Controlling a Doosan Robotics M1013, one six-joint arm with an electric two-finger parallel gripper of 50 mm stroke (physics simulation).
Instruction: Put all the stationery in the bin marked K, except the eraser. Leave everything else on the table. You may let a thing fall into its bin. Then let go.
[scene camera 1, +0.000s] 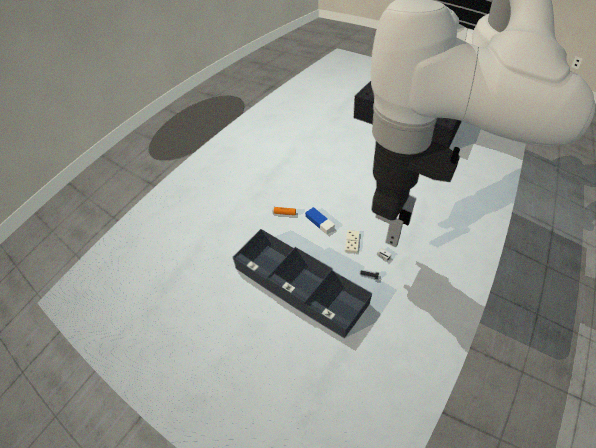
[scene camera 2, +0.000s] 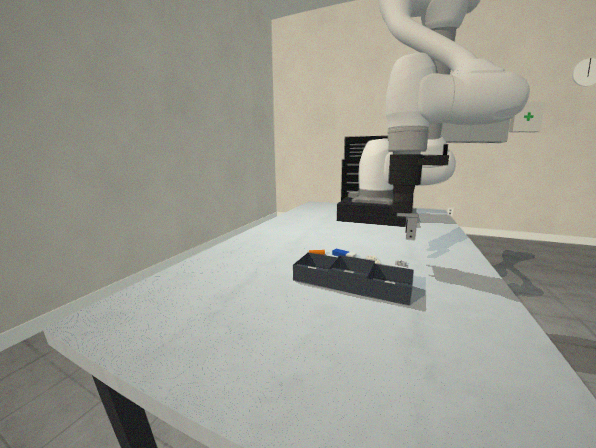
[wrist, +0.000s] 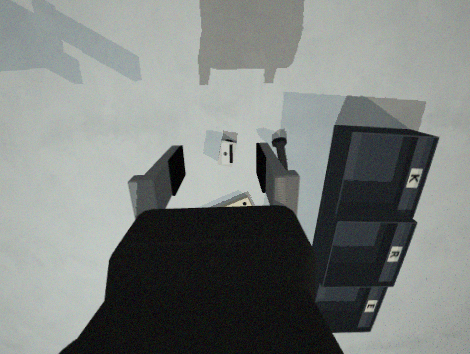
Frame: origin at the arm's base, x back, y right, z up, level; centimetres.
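Seen in the pictures: gripper, fingertip midpoint: (scene camera 1: 397, 232) (scene camera 2: 410, 235) (wrist: 220, 159); arm's base, link origin: (scene camera 2: 375, 200).
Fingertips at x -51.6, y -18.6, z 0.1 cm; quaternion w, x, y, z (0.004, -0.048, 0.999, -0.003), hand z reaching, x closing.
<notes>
Offsets run from my fingertips to a thing's top centre.
A small silver-grey pencil sharpener @(dz -7.0, dx -0.4, dy +1.5 cm) (scene camera 1: 384, 255) (scene camera 2: 401, 263) (wrist: 226, 155) lies on the table. My gripper (scene camera 1: 399, 232) (scene camera 2: 409, 235) (wrist: 220, 159) is open and empty, above the table; in the wrist view the sharpener shows between and beyond the fingertips. The blue and white eraser @(dz -6.8, dx -1.0, dy +16.9 cm) (scene camera 1: 317, 218) (scene camera 2: 340, 252) lies left of the domino in scene view 1. A small orange stick-like piece @(dz -6.7, dx -3.5, dy +24.5 cm) (scene camera 1: 285, 211) (scene camera 2: 317, 252) lies further left; its kind is unclear. Bin K (scene camera 1: 341, 325) (scene camera 2: 387, 292) (wrist: 405, 200) is the end compartment of the dark tray, and its visible inside shows no object.
A cream domino @(dz -7.4, dx -1.3, dy +8.6 cm) (scene camera 1: 352, 241) (scene camera 2: 372, 259) (wrist: 239, 201) lies between eraser and sharpener. A dark bolt @(dz -6.8, dx -6.0, dy +1.5 cm) (scene camera 1: 369, 274) (wrist: 281, 150) lies between sharpener and tray, near the right finger in the wrist view. Bins R and E adjoin bin K. The tray walls stand up from the table.
</notes>
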